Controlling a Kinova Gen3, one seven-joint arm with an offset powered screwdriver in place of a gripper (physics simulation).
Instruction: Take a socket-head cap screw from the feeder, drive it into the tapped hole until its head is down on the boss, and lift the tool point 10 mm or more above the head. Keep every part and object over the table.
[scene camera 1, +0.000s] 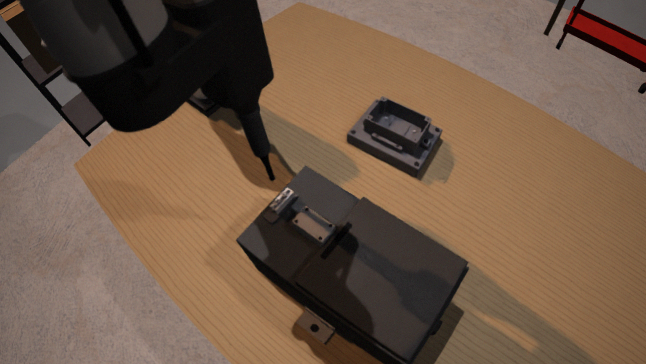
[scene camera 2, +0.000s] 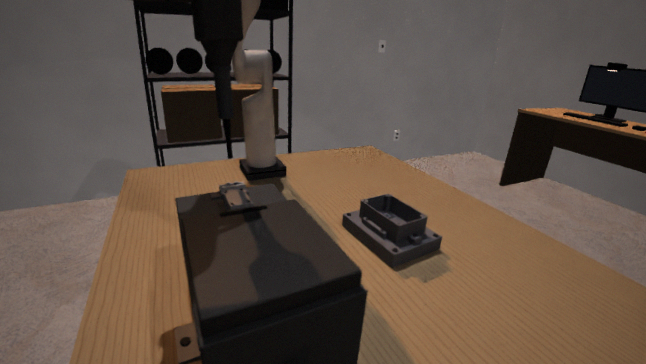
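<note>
The screwdriver (scene camera 1: 272, 178) (scene camera 2: 230, 156) points down, its thin bit in the air near the feeder's silver pick-up block. No screw shows on the tip, and it touches nothing. The dark box-shaped feeder (scene camera 1: 400, 260) (scene camera 2: 270, 255) stands on the table. The small silver block (scene camera 1: 282, 200) sits on its lower top step, beside a light plate (scene camera 1: 314, 225) (scene camera 2: 237, 197) with dark dots at its corners. Single screws are too small to tell. The dark grey housing (scene camera 1: 395, 147) (scene camera 2: 392, 250), an open box on a flanged base, stands apart from the feeder. Its tapped hole cannot be made out.
The wooden table (scene camera 1: 500, 165) (scene camera 2: 480, 260) carries the arm's base (scene camera 2: 263, 170) at its far end in scene camera 2. A tab with a hole (scene camera 1: 314, 328) (scene camera 2: 186, 342) juts from the feeder's side. A shelf rack (scene camera 2: 150, 110) stands behind the table.
</note>
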